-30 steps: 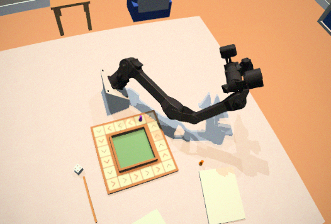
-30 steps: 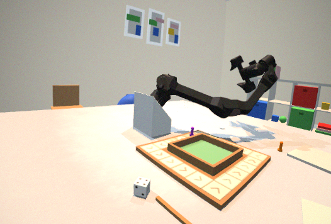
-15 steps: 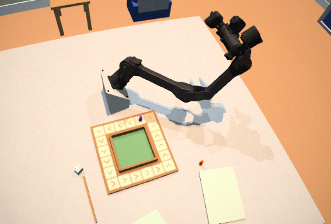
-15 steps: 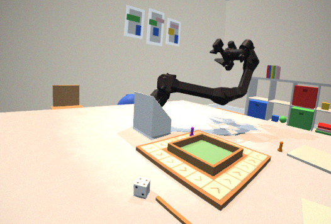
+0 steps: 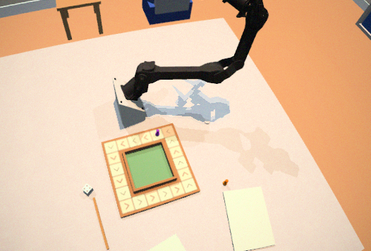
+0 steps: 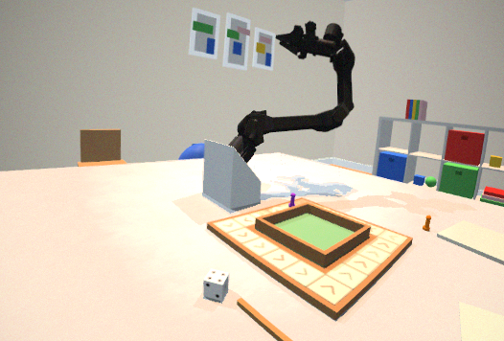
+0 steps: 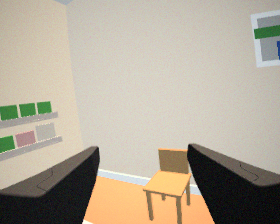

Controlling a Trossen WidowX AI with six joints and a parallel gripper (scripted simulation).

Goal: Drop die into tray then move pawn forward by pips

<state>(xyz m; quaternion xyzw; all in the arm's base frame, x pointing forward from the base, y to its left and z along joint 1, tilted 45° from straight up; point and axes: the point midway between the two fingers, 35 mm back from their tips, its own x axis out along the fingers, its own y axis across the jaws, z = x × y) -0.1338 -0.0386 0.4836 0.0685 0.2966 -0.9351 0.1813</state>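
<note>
Now: gripper tip 560 mm to the left of the white die, 480 mm above it and 370 mm short of it. Round my gripper tip: green dice tray 490 mm below, 380 mm ahead, 330 mm to the right; white disc 490 mm below, 300 mm ahead, 40 mm to the right; purple pawn 460 mm below, 280 mm ahead, 250 mm to the right.
</note>
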